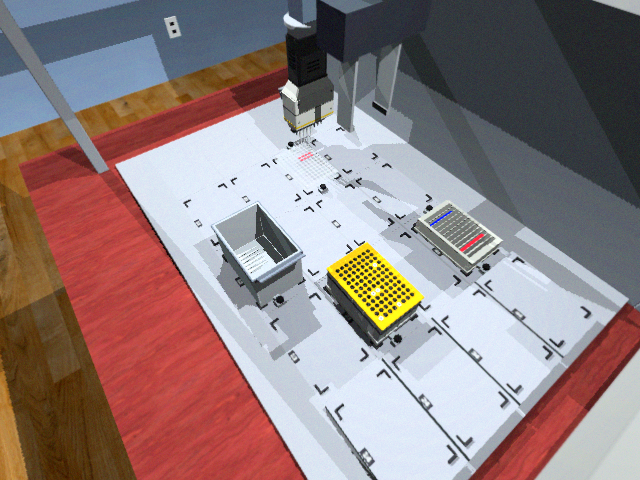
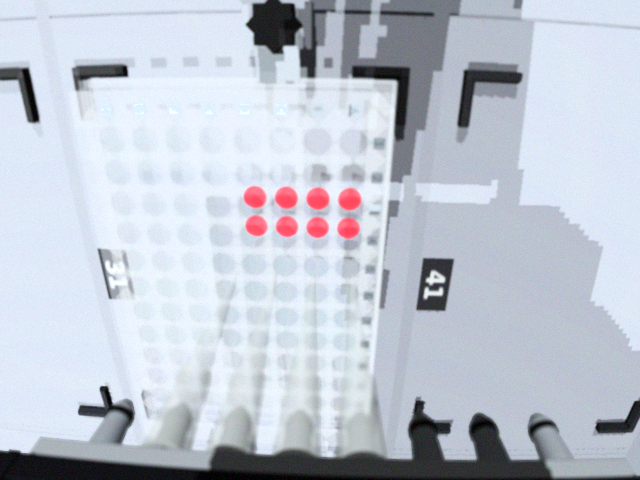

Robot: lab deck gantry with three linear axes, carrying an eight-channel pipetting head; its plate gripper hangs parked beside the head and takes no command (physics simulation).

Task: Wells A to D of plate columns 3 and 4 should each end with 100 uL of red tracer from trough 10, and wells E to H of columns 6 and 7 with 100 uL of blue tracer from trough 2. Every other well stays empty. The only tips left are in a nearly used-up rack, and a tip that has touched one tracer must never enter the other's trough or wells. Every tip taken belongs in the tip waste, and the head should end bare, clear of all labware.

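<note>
The pipetting head (image 1: 308,105) hangs above the far end of the clear plate (image 1: 316,171) (image 2: 180,85). Four neighbouring channels carry pale tips (image 1: 305,132) (image 2: 237,428) with no red or blue visible in them; the other four nozzles are bare. Wells A to D of columns 3 and 4 show red (image 1: 305,156) (image 2: 286,226); the other visible wells look colourless. The trough block holds blue tracer (image 1: 440,218) and red tracer (image 1: 471,242). The yellow tip rack (image 1: 356,273) has a few scattered white tips. The parked plate gripper (image 1: 363,117) is open, its two fingers apart with nothing between them.
The grey, open-topped waste bin (image 1: 281,283) stands left of the tip rack. The trough block (image 1: 421,233) stands to the rack's right. Black locating knobs (image 1: 279,299) (image 2: 273,24) and corner brackets (image 2: 488,77) mark the deck. A grey post (image 1: 62,103) rises at the left.
</note>
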